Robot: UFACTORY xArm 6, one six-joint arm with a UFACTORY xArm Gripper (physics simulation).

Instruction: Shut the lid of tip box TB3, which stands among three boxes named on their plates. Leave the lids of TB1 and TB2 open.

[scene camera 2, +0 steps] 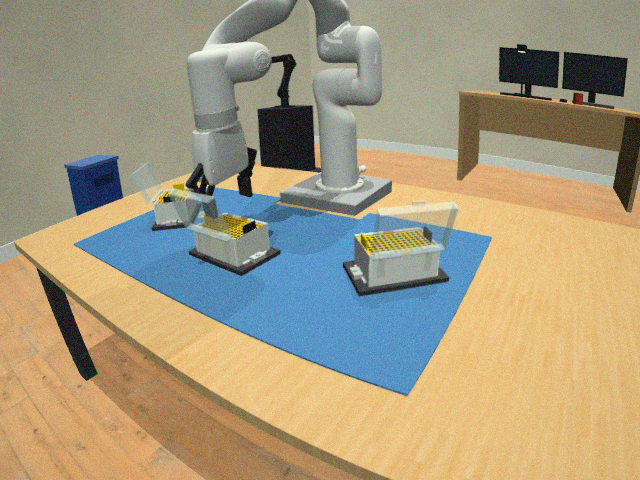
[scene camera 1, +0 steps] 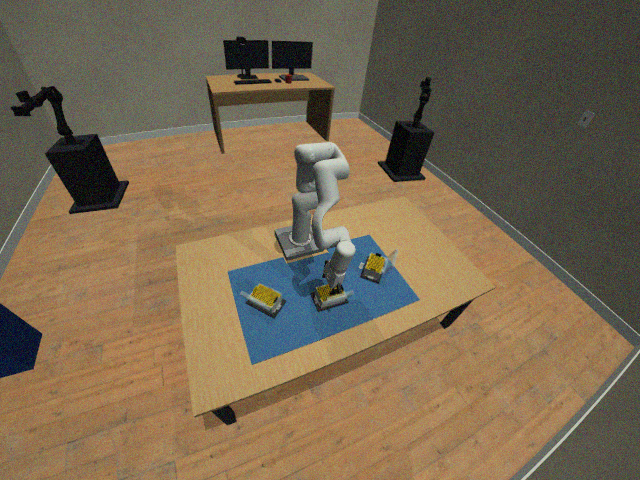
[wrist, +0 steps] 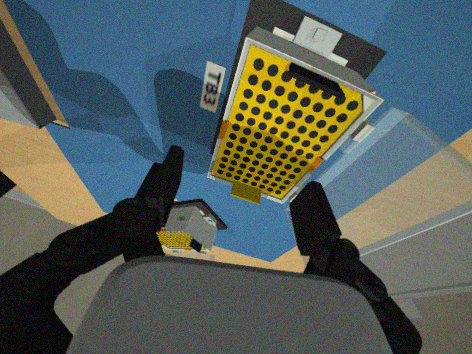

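Where they show: gripper, between the fingertips: (scene camera 2: pixel 229 205) (scene camera 1: pixel 328 285) (wrist: pixel 244 179); arm's base, origin of its link: (scene camera 2: pixel 339 185) (scene camera 1: pixel 300 238).
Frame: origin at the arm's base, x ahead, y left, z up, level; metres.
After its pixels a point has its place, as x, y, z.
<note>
Tip box TB3 (scene camera 1: pixel 321 293) @[0.397, 0.009, 0.025] (scene camera 2: pixel 227 248) (wrist: pixel 290 120) @[0.399, 0.079, 0.028] is the middle box, a pale box with a yellow perforated rack on a dark base. Its name plate (wrist: pixel 212 86) @[0.332, 0.050, -0.027] reads TB3 in the wrist view. Its clear lid (scene camera 2: pixel 191 206) @[0.482, 0.066, 0.095] (wrist: pixel 395 145) @[0.458, 0.102, 0.044] stands open, leaning outward from one long side. My gripper (scene camera 1: pixel 331 281) @[0.386, 0.043, 0.064] (scene camera 2: pixel 226 195) @[0.386, 0.043, 0.064] (wrist: pixel 244 179) @[0.386, 0.043, 0.064] is open and empty, low over TB3. One finger is close to the lid, seen partly through it in scene camera 2; contact cannot be told.
Two other boxes have open lids: one (scene camera 1: pixel 266 296) (scene camera 2: pixel 403 266) on one side of TB3, the other (scene camera 1: pixel 374 264) (scene camera 2: pixel 170 212) on the opposite side. Their names cannot be read. All three stand on a blue mat (scene camera 1: pixel 284 338) @[0.549, -0.194, -0.029] (scene camera 2: pixel 320 304) @[0.427, 0.298, -0.029]. The arm's base (scene camera 1: pixel 297 251) @[0.093, -0.036, -0.003] (scene camera 2: pixel 336 195) @[0.064, 0.039, -0.004] stands behind the mat.
</note>
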